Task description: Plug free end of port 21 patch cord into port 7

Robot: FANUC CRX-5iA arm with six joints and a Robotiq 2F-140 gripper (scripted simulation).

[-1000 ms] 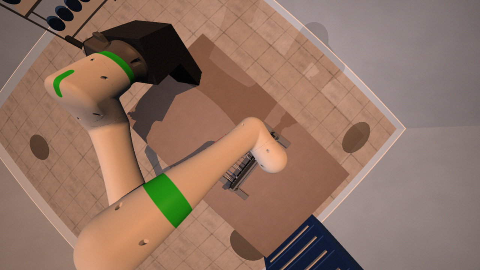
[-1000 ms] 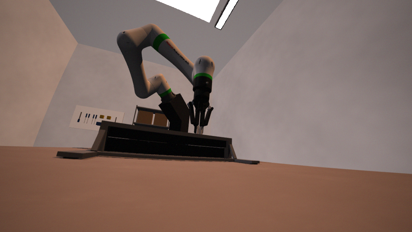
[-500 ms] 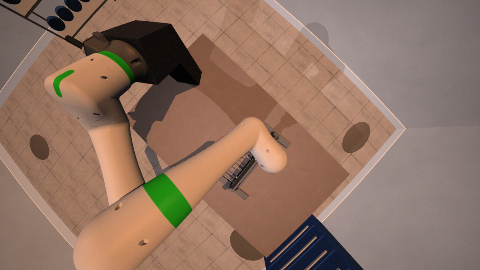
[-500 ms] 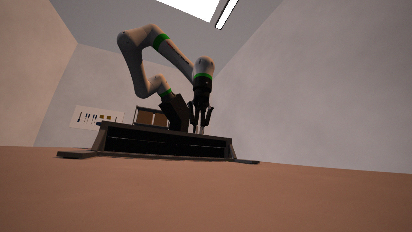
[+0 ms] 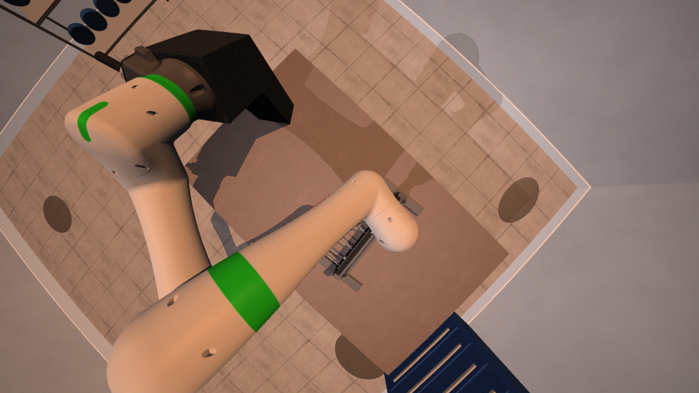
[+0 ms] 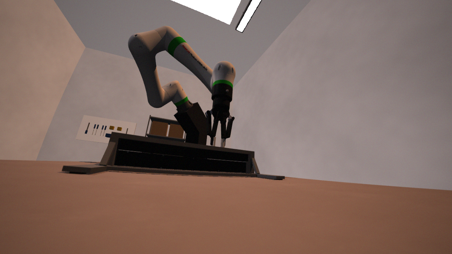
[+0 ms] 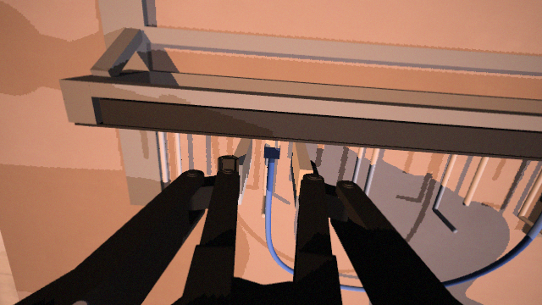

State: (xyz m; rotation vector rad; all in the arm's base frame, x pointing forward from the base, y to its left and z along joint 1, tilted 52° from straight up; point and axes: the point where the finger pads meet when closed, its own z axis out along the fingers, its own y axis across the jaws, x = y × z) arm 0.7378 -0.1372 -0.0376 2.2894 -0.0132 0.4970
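Now: hand 3 cm above the plug and 1 cm short of it.
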